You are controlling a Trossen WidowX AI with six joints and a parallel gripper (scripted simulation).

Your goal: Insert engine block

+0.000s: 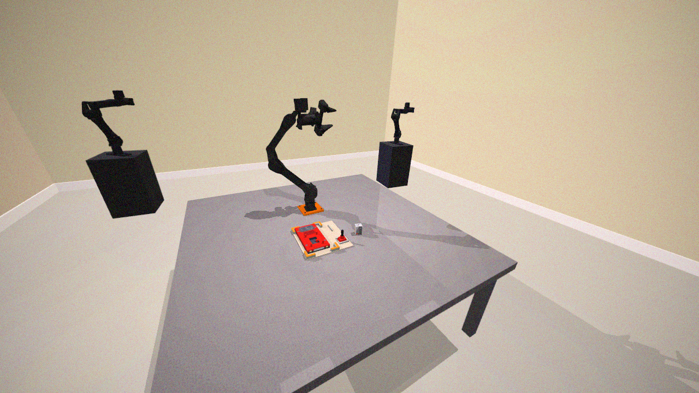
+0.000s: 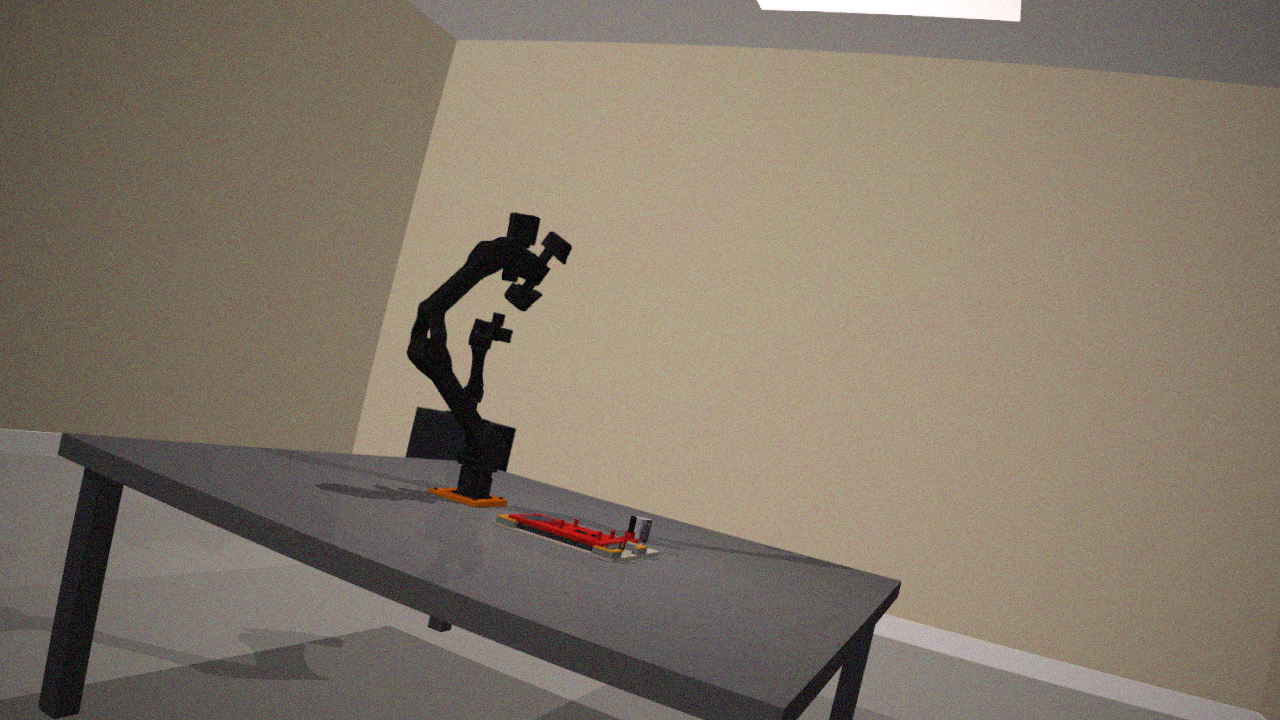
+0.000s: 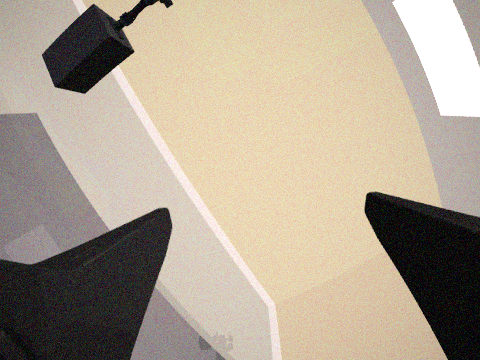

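The engine block is 370 mm ahead of my gripper tip and 500 mm below it.
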